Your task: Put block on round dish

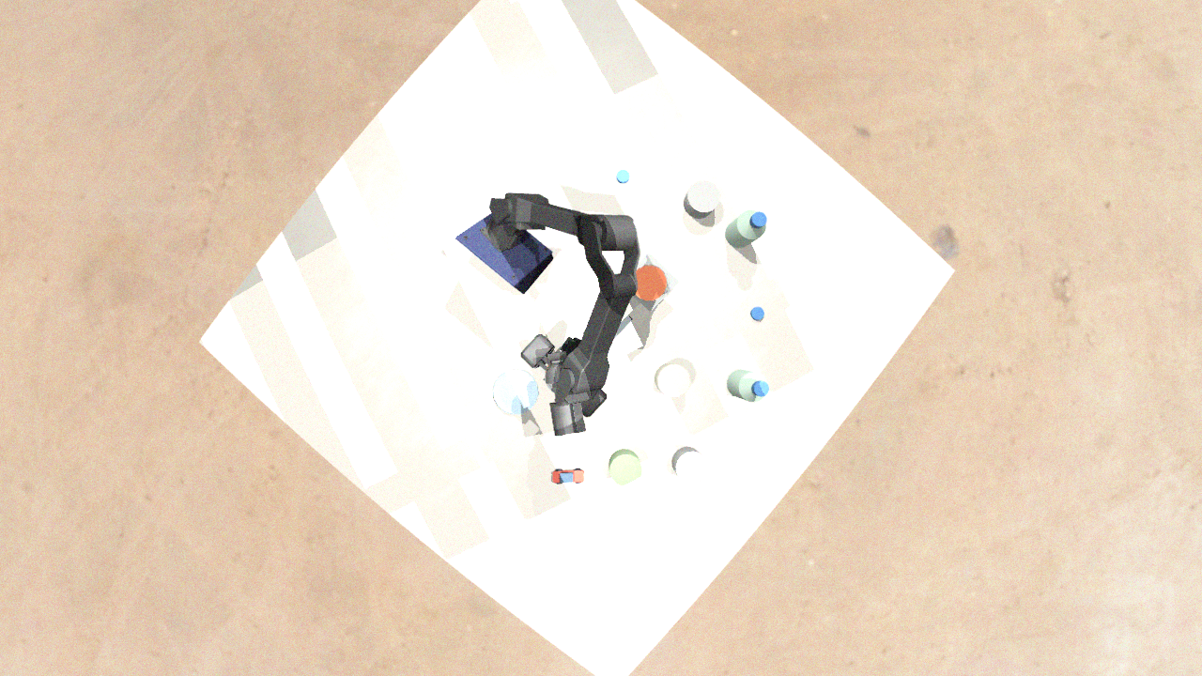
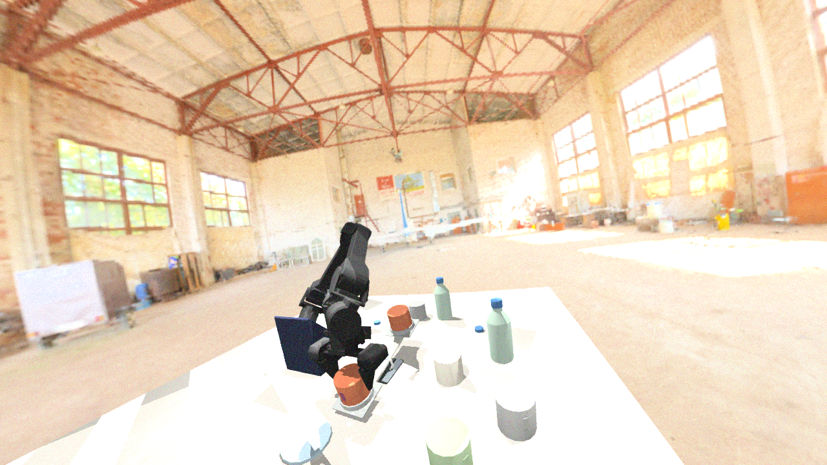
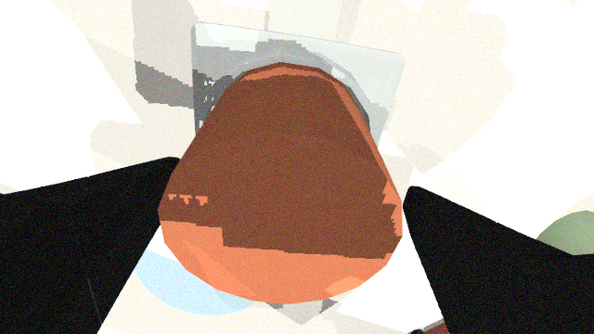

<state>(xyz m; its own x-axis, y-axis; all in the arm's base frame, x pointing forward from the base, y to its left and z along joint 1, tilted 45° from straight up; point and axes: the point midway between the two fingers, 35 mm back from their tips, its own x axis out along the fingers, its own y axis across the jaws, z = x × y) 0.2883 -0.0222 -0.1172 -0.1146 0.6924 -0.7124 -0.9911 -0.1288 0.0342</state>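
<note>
Now: gripper tip 2 cm above the teal block. Also, from my gripper tip: beige cup 19 cm ahead, 16 cm to the left, 2 cm below; round white dish 11 cm to the right, 6 cm below, 5 cm behind; red toy car 17 cm ahead, 16 cm to the right, 5 cm below.
</note>
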